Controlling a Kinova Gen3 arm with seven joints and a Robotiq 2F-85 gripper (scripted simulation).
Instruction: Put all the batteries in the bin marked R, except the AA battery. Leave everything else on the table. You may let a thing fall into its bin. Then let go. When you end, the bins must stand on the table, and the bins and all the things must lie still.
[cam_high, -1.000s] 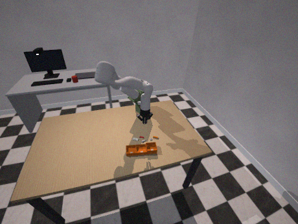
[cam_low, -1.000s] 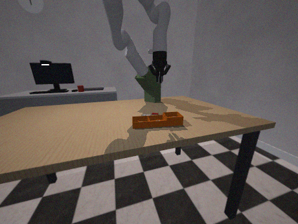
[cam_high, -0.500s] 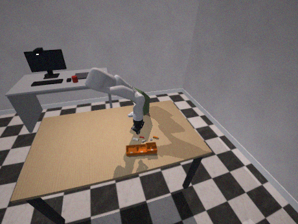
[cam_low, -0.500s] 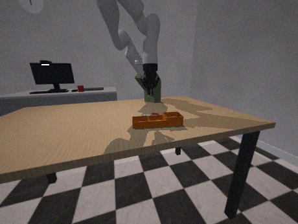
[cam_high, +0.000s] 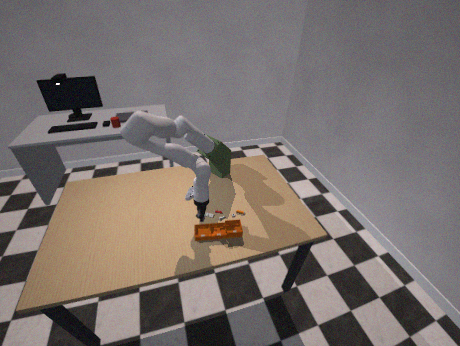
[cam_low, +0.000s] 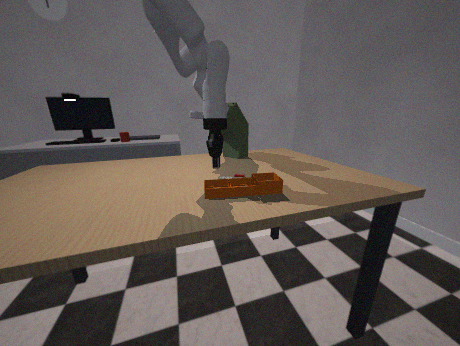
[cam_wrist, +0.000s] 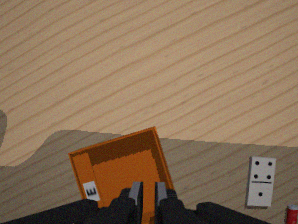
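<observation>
Right now the orange bin row is 70 mm to the left of my hand, 70 mm below it and 50 mm ahead of it. The rest, counted from my hand: thin red battery 120 mm to the left, 90 mm below, 90 mm behind; white domino tile 90 mm below, 90 mm behind, 60 mm to the left; grey bolt 120 mm to the left, 90 mm below, 40 mm behind.
</observation>
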